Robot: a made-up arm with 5 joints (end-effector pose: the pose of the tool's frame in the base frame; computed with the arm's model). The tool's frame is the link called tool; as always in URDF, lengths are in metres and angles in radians.
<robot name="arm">
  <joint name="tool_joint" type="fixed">
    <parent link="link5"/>
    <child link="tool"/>
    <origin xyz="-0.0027 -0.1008 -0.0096" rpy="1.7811 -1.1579 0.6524"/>
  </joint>
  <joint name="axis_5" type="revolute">
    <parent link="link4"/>
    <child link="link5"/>
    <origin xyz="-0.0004 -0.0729 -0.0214"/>
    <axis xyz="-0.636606 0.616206 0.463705"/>
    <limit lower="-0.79" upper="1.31"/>
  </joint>
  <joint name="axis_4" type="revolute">
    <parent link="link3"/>
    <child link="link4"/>
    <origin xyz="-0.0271 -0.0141 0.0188"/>
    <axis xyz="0 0 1"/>
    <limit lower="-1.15" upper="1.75"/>
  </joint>
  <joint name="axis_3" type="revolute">
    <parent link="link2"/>
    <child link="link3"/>
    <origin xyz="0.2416 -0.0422 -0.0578"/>
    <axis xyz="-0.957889 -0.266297 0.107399"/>
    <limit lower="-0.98" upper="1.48"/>
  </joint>
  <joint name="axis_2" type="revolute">
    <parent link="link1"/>
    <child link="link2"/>
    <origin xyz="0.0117 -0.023 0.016"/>
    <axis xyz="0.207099 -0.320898 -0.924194"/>
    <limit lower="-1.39" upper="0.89"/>
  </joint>
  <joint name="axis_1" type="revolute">
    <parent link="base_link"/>
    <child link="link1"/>
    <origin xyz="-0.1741 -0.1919 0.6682"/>
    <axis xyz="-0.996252 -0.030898 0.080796"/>
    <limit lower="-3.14" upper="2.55"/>
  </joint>
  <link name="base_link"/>
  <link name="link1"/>
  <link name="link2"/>
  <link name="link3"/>
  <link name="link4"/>
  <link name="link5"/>
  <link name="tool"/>
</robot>
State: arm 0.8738 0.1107 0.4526 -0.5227 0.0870
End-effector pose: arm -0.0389 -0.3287 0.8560 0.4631 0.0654 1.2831
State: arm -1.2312 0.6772 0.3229 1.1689 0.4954
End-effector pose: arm 0.0561 -0.3566 0.3641 -2.2776 0.2308 -2.0603
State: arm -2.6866 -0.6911 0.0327 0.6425 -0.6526
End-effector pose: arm 0.1805 -0.0904 0.7311 -0.2840 1.3071 -0.4871
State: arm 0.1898 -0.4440 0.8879 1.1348 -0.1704
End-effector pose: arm 0.2128 -0.1579 0.6484 1.2977 2.0338 1.4684
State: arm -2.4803 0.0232 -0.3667 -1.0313 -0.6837
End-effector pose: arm -0.1004 -0.0360 0.6684 -1.5404 1.3607 1.8186
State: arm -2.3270 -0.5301 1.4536 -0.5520 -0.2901
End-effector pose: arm -0.0036 -0.1837 0.5338 1.3806 -2.3224 1.1182
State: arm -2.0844 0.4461 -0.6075 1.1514 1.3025
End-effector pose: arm 0.1222 -0.0854 0.4189 -1.2980 1.1236 -1.9279
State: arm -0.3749 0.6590 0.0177 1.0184 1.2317
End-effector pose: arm 0.0863 -0.4881 0.5932 1.6478 1.0568 1.5484
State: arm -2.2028 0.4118 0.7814 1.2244 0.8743
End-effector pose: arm 0.1372 -0.1388 0.4377 -1.7473 0.0235 -2.1762
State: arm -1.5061 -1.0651 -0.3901 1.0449 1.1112
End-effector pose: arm 0.1211 -0.0229 0.8225 -0.1521 -0.6746 -2.3186
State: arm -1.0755 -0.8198 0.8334 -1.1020 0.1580
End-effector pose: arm -0.0301 -0.2282 0.5766 1.6933 -1.1050 1.5017
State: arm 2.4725 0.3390 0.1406 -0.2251 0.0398
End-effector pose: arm -0.0563 0.0285 0.8587 -0.6009 0.9013 1.1072
